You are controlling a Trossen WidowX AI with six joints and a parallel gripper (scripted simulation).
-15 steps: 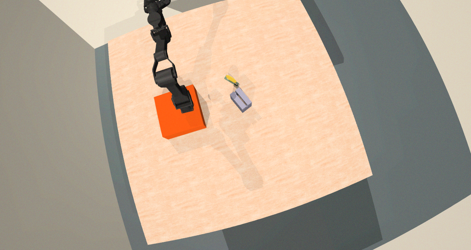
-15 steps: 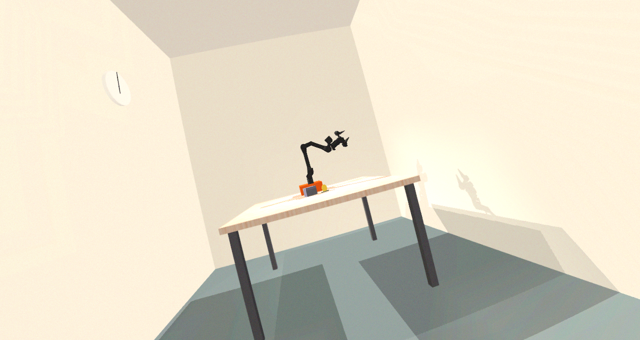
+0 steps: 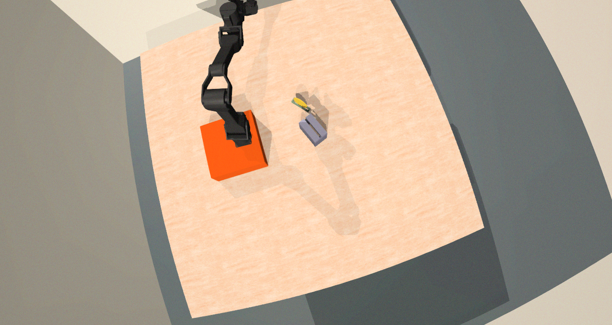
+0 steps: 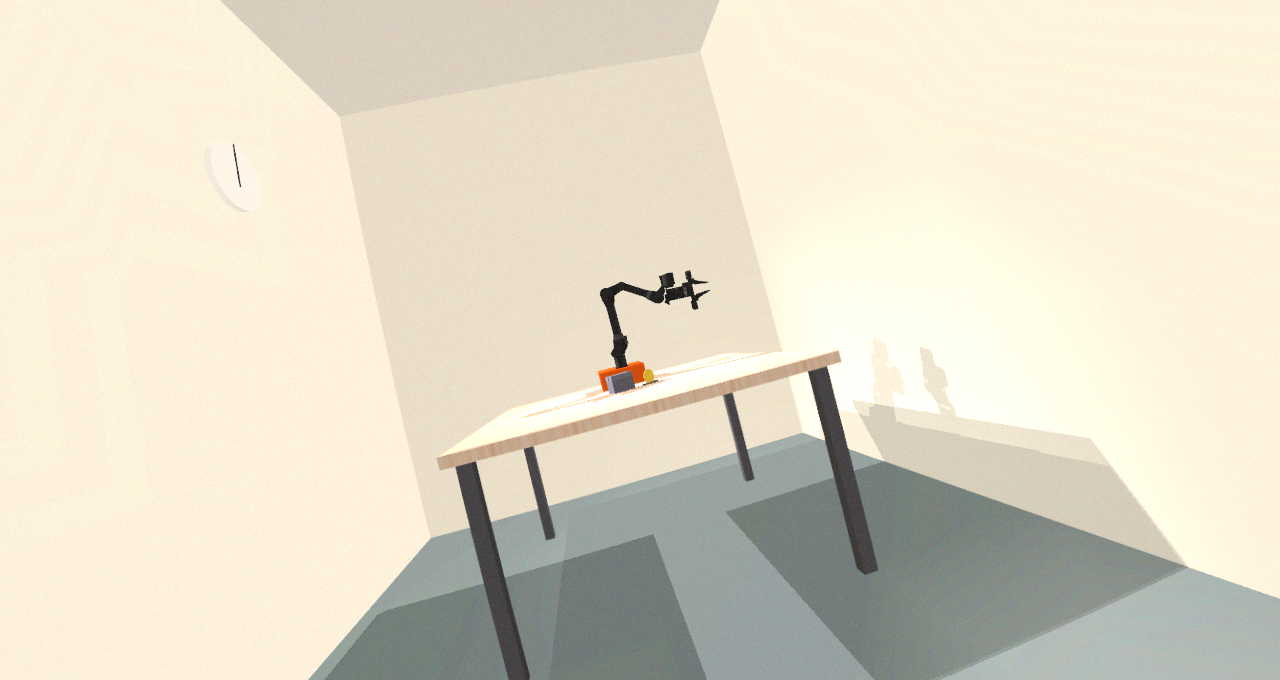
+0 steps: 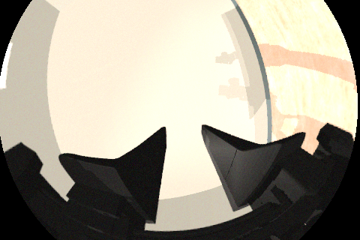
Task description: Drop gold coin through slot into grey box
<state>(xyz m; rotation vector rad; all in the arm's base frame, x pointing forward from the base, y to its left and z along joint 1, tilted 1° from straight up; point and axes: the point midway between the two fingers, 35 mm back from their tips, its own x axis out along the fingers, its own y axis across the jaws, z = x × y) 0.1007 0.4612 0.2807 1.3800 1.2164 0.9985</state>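
My gripper tip is 140 mm short of the thin gold coin, 390 mm to the left of it and 330 mm above it.
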